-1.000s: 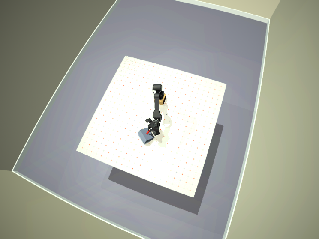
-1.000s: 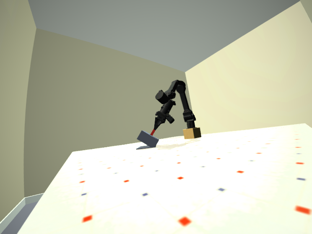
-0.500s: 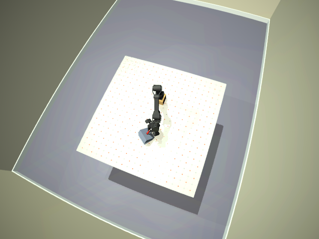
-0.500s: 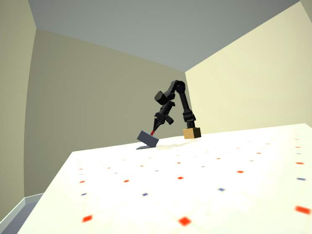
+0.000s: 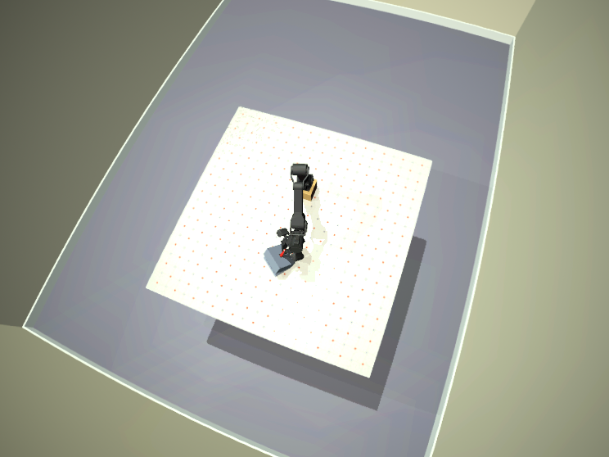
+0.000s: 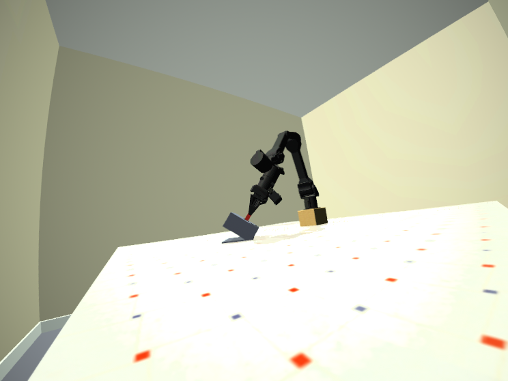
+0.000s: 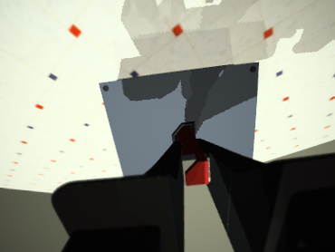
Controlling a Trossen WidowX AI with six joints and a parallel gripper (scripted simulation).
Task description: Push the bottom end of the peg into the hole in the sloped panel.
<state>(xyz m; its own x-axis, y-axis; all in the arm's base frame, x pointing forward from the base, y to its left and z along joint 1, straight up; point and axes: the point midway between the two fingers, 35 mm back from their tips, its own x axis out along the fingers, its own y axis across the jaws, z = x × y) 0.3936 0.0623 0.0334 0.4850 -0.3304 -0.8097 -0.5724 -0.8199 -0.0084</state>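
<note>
The peg lies 10 mm above my gripper tip. From my gripper tip the other things lie so: sloped panel: 40 mm below, 30 mm ahead, 20 mm to the right.
</note>
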